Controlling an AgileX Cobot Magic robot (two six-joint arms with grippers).
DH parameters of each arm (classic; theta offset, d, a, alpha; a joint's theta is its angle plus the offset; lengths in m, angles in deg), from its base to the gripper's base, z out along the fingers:
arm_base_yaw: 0 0.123 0 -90
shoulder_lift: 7.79 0 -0.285 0
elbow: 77.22 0 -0.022 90
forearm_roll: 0 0.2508 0 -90
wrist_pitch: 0 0 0.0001 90
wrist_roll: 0 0.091 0 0
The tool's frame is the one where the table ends.
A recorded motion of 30 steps. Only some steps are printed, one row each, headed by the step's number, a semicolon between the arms.
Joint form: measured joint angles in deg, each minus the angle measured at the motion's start. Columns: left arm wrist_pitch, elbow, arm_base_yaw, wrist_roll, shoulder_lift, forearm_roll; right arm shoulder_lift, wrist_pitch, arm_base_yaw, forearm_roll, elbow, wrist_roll.
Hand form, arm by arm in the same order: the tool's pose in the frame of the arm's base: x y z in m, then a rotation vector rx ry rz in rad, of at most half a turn. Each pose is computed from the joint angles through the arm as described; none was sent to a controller.
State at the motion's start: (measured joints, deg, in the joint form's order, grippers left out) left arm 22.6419 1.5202 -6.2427 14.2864 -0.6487 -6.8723; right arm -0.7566 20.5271 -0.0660 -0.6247 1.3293 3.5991
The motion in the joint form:
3: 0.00 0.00 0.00 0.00 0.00 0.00; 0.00 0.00 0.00 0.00 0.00 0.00
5: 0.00 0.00 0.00 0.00 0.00 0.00; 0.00 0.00 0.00 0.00 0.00 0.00
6: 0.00 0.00 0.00 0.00 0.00 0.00; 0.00 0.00 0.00 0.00 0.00 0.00
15: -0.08 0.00 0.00 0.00 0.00 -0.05; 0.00 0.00 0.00 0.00 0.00 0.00
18: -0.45 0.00 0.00 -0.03 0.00 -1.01; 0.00 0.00 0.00 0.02 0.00 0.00
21: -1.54 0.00 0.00 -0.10 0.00 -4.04; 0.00 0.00 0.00 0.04 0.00 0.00
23: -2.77 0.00 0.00 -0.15 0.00 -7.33; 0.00 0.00 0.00 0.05 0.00 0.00
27: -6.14 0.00 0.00 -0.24 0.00 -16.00; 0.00 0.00 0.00 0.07 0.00 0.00
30: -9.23 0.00 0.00 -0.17 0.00 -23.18; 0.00 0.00 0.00 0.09 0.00 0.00
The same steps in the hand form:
3: 0.0513 -0.0098 0.1696 0.2646 1.8726 -0.0234; 0.0529 -0.0004 0.1738 0.0524 1.8513 0.0323
5: 0.0513 -0.0098 0.1696 0.2646 1.8726 -0.0234; 0.0529 -0.0004 0.1738 0.0524 1.8513 0.0323
6: 0.0513 -0.0098 0.1696 0.2646 1.8726 -0.0234; 0.0529 -0.0004 0.1738 0.0524 1.8513 0.0323
15: 0.0513 -0.0099 0.1698 0.2638 1.8713 -0.0241; 0.0529 -0.0004 0.1738 0.0524 1.8513 0.0323
18: 0.0514 -0.0104 0.1704 0.2515 1.8658 -0.0403; 0.0529 -0.0004 0.1738 0.0527 1.8513 0.0326
21: 0.0518 -0.0119 0.1723 0.2130 1.8492 -0.0907; 0.0529 -0.0004 0.1738 0.0529 1.8513 0.0330
23: 0.0521 -0.0134 0.1745 0.1705 1.8295 -0.1439; 0.0529 -0.0004 0.1738 0.0530 1.8513 0.0331
27: 0.0531 -0.0160 0.1808 0.0538 1.7716 -0.2774; 0.0529 -0.0004 0.1738 0.0532 1.8513 0.0335
30: 0.0539 -0.0166 0.1864 -0.0474 1.7153 -0.3782; 0.0529 -0.0004 0.1738 0.0534 1.8513 0.0338

